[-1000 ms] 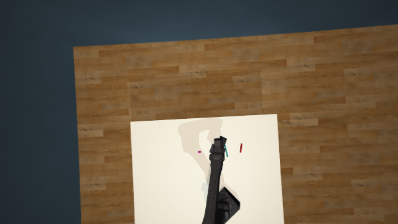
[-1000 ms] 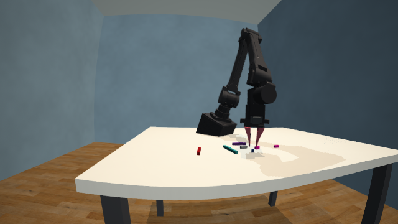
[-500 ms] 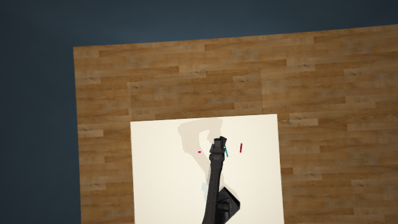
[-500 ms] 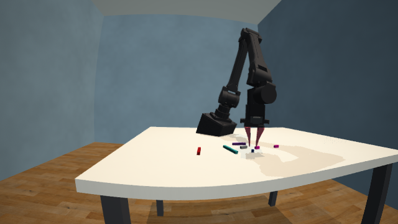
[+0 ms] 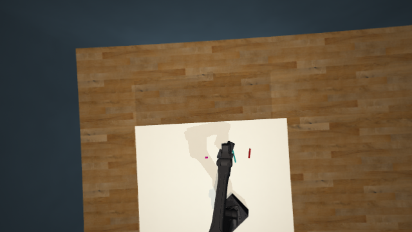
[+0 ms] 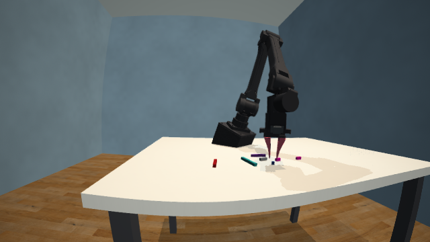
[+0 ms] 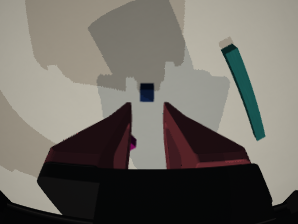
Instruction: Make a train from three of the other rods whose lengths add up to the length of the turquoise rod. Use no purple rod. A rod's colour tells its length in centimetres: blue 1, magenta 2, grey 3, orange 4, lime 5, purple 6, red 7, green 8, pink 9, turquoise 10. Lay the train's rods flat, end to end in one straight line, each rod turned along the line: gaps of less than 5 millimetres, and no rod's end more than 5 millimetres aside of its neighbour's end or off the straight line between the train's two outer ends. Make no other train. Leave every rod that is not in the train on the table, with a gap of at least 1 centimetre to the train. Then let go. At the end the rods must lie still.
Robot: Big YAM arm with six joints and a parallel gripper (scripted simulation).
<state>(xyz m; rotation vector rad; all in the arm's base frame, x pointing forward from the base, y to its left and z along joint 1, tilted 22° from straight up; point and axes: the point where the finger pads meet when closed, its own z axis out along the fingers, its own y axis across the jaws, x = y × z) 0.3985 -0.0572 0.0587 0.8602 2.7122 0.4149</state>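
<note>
Right now the blue rod is 2 cm below my hand. From my hand the other things lie so: turquoise rod 5 cm behind, 7 cm to the right, 2 cm below; then grey rod 6 cm behind, 2 cm below; then purple rod 11 cm behind, 1 cm to the left, 2 cm below.
</note>
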